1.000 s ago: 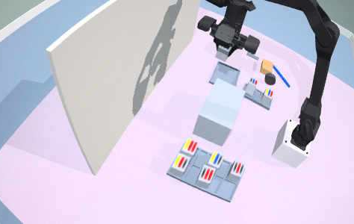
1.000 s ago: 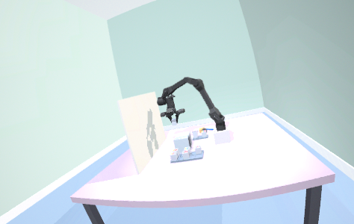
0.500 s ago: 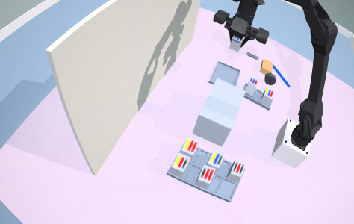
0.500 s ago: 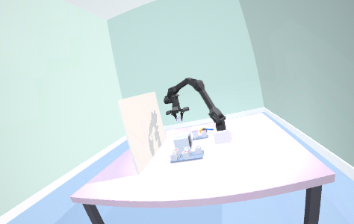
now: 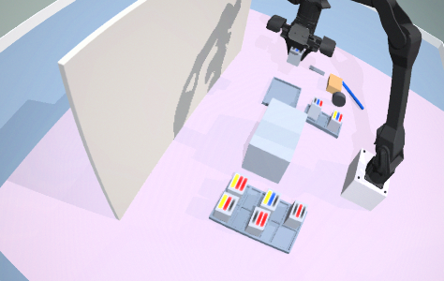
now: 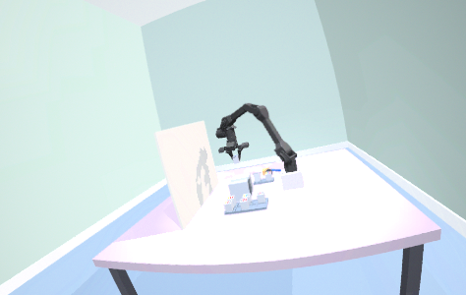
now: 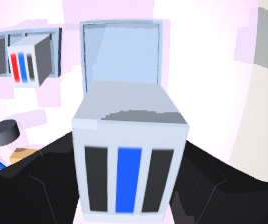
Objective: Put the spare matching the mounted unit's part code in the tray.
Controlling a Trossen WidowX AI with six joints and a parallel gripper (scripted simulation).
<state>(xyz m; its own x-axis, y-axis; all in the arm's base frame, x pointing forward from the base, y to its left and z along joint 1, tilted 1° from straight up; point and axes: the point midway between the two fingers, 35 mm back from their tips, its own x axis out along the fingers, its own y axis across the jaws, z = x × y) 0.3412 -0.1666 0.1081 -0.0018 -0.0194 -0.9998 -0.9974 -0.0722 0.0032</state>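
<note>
Now: the shallow grey tray 15 cm below my gripper tip. Also, from my gripper tip: small rack: 15 cm below, 15 cm behind, 1 cm to the left; black cylinder: 17 cm behind, 13 cm below, 10 cm to the right; spare block: 2 cm above.
</note>
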